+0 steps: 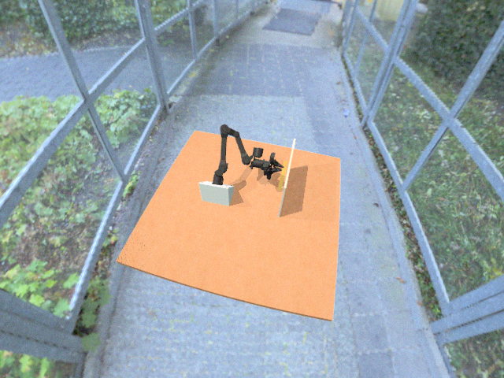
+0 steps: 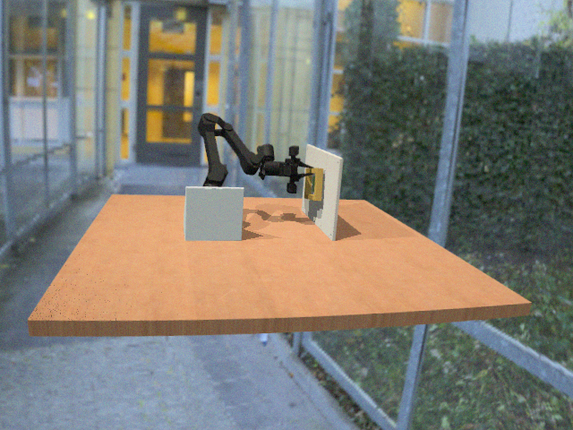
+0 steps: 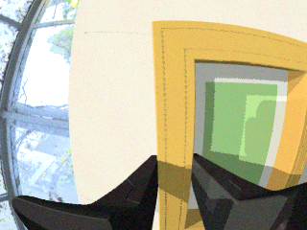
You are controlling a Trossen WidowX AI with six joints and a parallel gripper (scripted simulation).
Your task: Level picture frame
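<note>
My gripper tip is 10 mm short of the picture frame, 10 mm to the left of it and 50 mm above it.
</note>
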